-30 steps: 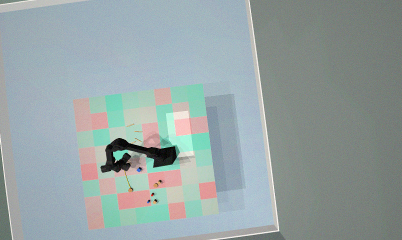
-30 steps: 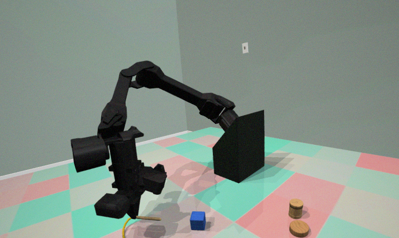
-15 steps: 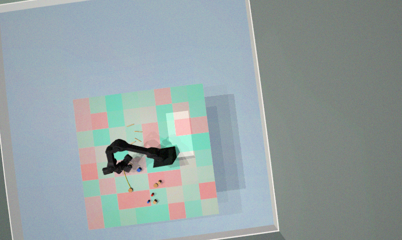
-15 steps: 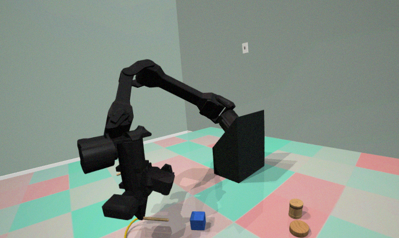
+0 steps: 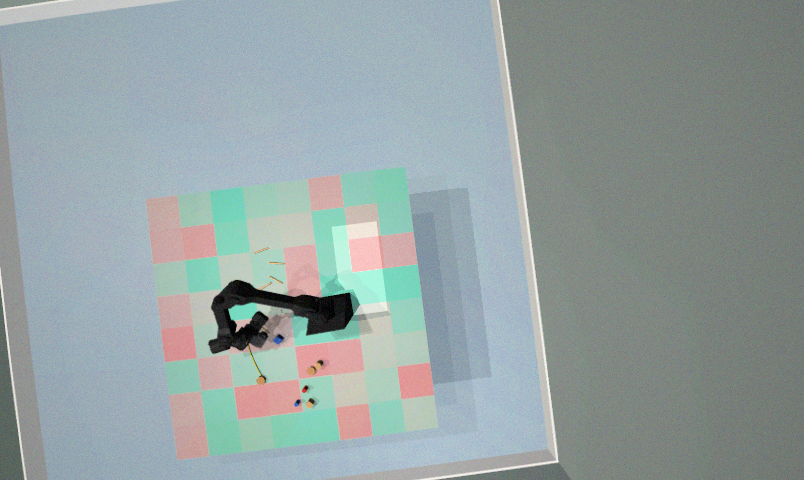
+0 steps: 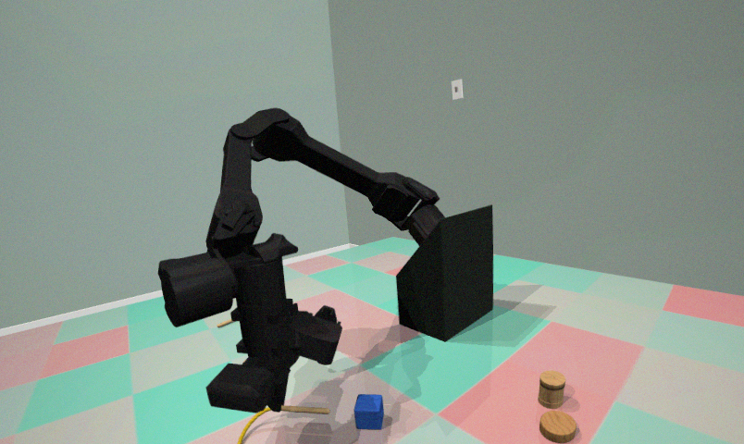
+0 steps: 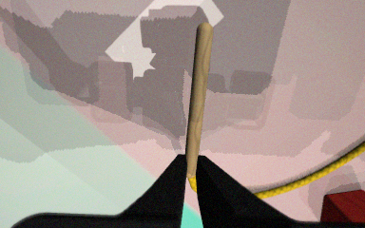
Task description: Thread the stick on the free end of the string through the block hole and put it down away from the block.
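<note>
The blue block lies 90 mm behind my gripper tip and 70 mm to the left of it. From my gripper tip the other things lie so: round wooden button (270 mm to the left, 10 mm below); thin wooden stick (10 mm behind, 10 mm to the left); red cube (110 mm ahead, 60 mm to the left).
</note>
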